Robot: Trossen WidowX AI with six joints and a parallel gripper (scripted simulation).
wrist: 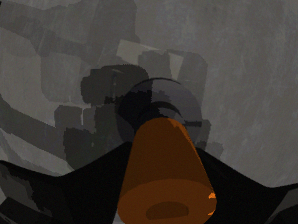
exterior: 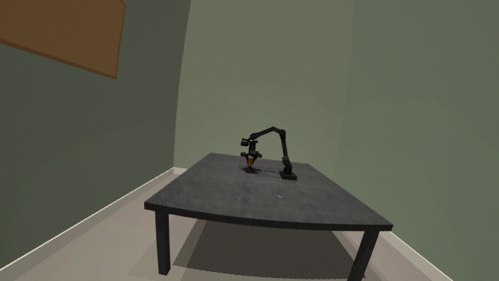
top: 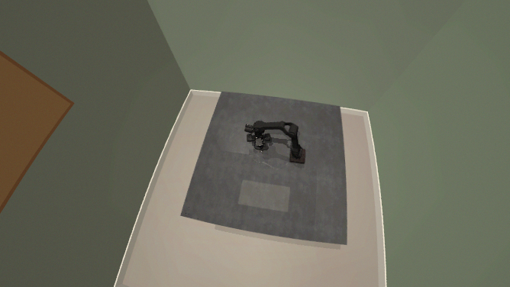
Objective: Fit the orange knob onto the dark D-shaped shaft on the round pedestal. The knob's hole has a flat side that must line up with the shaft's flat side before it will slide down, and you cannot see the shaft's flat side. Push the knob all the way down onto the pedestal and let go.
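My gripper tip is now 20 mm below the orange knob. From my gripper tip the other things lie so: dark pedestal (40 mm below).
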